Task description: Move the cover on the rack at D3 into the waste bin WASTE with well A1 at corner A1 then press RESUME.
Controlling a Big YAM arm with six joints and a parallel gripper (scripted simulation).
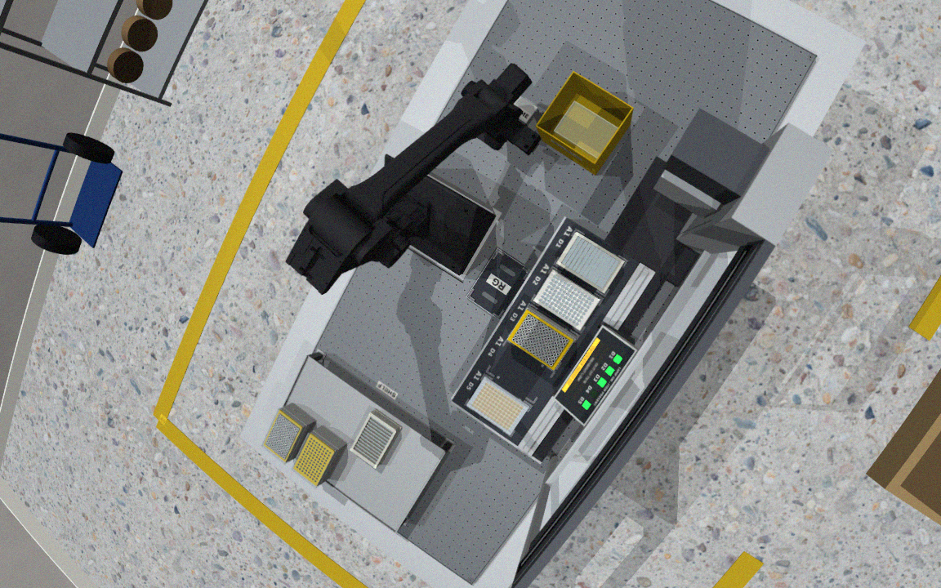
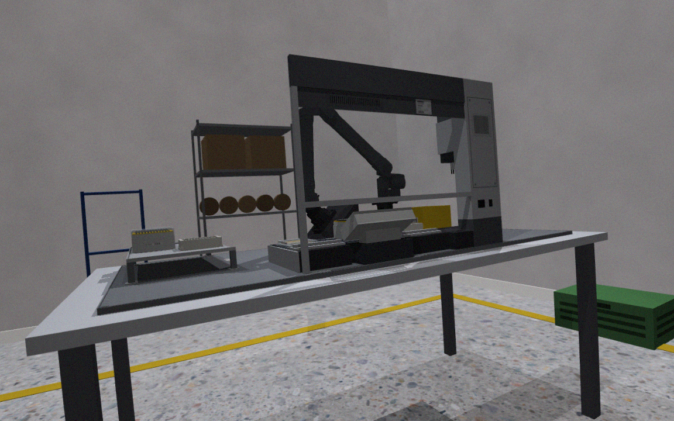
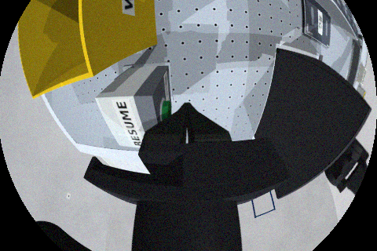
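Now: the resume box 4 cm to the left of my hand, 1 cm below it and 1 cm ahead of it. From my hand the other things lie so: plate (31 cm ahead, 27 cm to the right, 2 cm below); yellow waste bin (15 cm ahead, 10 cm to the left, 4 cm below); clear cover (16 cm ahead, 10 cm to the left, 6 cm below).
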